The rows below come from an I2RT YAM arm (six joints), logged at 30 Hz.
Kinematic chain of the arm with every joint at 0, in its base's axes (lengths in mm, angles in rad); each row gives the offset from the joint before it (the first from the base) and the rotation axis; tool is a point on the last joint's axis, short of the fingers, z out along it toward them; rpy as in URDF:
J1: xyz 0 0 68 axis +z
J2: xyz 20 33.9 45.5 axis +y
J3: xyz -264 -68.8 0 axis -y
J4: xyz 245 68.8 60 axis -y
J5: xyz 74 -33.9 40.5 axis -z
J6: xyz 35.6 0 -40.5 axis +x
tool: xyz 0 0 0 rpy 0 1.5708 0
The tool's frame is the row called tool.
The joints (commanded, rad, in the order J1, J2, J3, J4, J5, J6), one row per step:
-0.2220 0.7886 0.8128 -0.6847 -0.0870 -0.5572
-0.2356 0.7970 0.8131 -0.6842 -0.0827 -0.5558
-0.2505 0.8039 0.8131 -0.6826 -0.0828 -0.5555
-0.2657 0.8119 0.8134 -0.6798 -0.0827 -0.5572
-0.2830 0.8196 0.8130 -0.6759 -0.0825 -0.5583
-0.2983 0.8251 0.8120 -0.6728 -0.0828 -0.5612
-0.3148 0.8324 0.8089 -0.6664 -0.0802 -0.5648
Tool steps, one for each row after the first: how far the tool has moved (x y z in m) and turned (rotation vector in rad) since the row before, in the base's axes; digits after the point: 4 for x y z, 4 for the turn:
0.0011 -0.0027 -0.0011 0.0002 0.0079 -0.0178
0.0008 -0.0027 -0.0009 0.0016 0.0051 -0.0150
0.0010 -0.0029 -0.0008 -0.0001 0.0050 -0.0142
0.0009 -0.0033 -0.0010 0.0002 0.0042 -0.0168
0.0004 -0.0029 -0.0009 -0.0011 0.0036 -0.0132
0.0008 -0.0033 -0.0016 -0.0031 0.0049 -0.0162

